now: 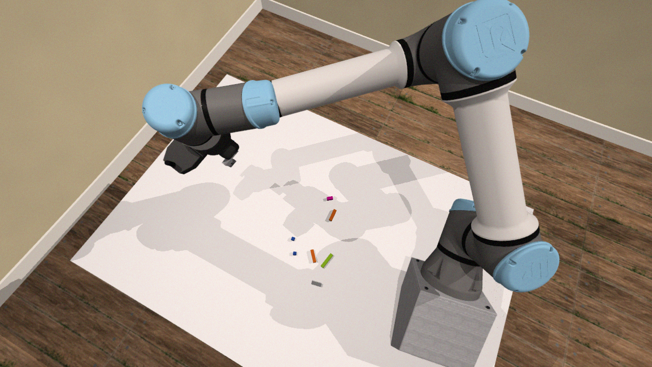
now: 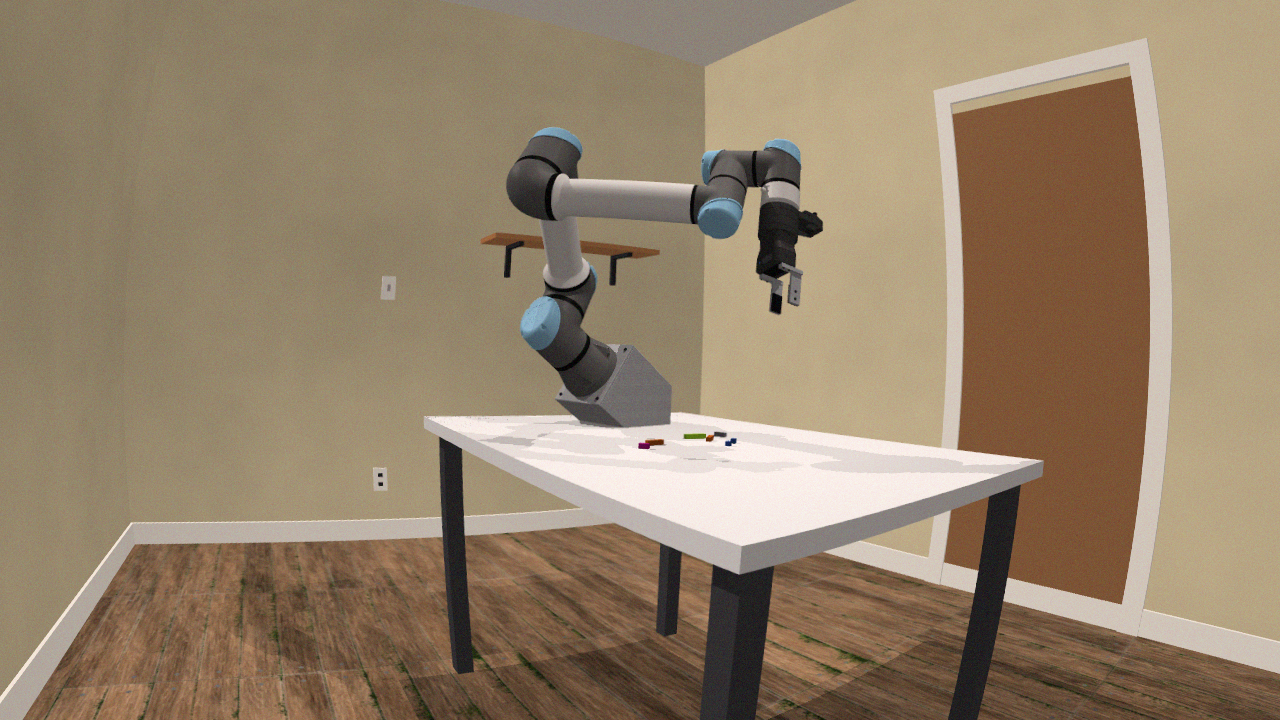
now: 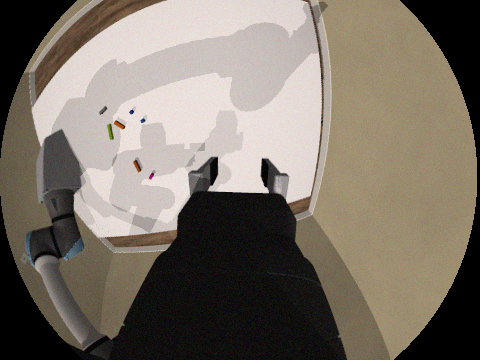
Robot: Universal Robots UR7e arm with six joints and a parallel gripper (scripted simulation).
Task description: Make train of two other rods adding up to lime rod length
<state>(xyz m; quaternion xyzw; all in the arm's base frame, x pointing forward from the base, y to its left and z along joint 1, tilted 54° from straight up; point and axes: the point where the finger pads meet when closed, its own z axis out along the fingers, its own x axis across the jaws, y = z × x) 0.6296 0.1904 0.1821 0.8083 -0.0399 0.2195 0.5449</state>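
Right now the lime rod is 34 cm behind my hand, 28 cm below it and 10 cm to the left of it. Round my hand: magenta rod: 28 cm below, 26 cm behind, 10 cm to the right; then grey rod: 34 cm behind, 28 cm below, 17 cm to the left.
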